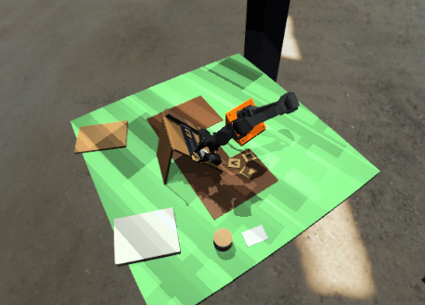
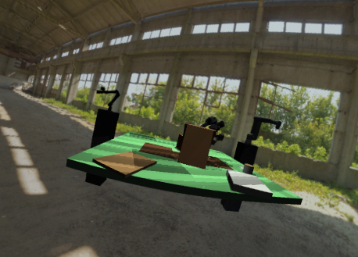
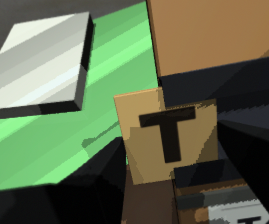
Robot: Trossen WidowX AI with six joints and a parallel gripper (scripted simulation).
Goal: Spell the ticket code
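Now: gripper tip 80 mm above the white ticket, 70 mm past it and 50 mm to the left of it. From my gripper tip the other things lie so: brown mat: 180 mm below, 170 mm behind, 150 mm to the right; then white slab: 350 mm ahead, 160 mm to the left, 160 mm below; then short tan cylinder: 340 mm to the left, 150 mm below, 70 mm ahead.
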